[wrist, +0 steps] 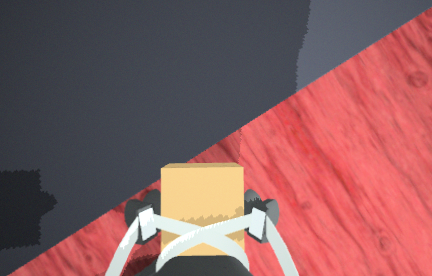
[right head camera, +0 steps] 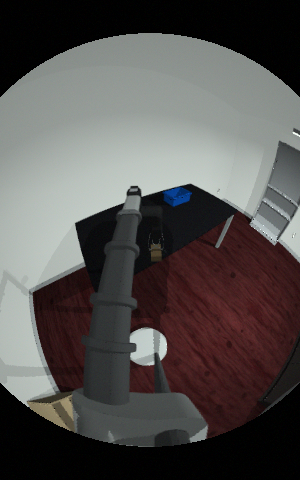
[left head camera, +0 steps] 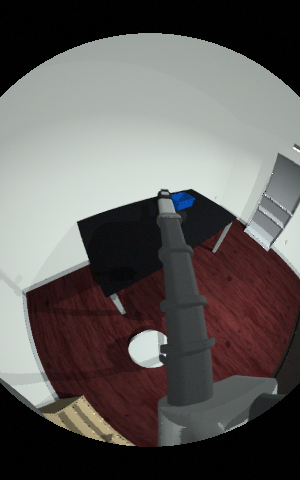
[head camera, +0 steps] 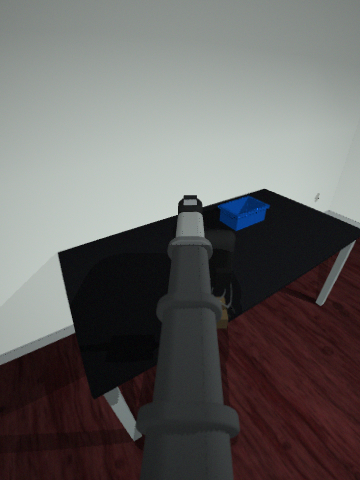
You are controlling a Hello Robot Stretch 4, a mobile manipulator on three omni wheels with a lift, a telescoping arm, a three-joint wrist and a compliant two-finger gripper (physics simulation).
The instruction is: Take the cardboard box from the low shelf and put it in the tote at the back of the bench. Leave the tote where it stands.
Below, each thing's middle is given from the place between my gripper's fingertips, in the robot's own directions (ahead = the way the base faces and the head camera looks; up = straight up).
Scene:
The cardboard box [wrist: 202,194] lies 2 cm above my hand and 1 cm behind it. From my hand the other things lie so: blue tote [head camera: 238,214]: 93 cm ahead, 28 cm to the right, 9 cm below.

